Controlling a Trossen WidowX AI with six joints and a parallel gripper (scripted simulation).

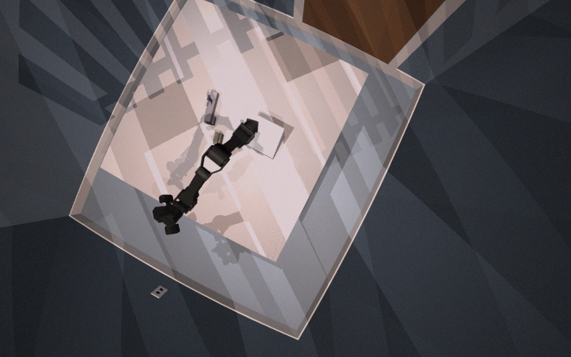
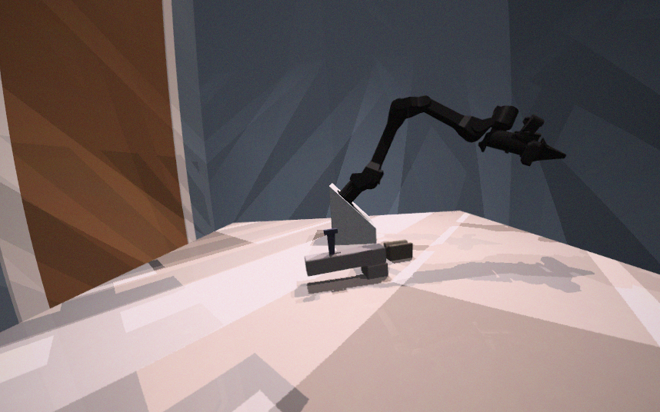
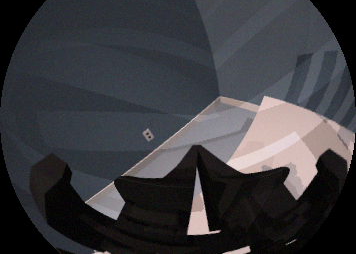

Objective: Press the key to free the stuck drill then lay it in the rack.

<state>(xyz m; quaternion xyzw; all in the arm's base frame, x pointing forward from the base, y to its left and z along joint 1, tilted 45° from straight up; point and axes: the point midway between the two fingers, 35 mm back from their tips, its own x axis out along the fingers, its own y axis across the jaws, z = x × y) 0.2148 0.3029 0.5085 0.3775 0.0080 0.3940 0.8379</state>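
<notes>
My gripper tip is now 40 mm short of the dark blue t-shaped key, 670 mm to the left of it and 170 mm above it. The rest, counted from my gripper tip: brass-coloured drill 40 mm ahead, 620 mm to the right, 210 mm below; dark block 60 mm behind, 480 mm to the right, 240 mm below.
</notes>
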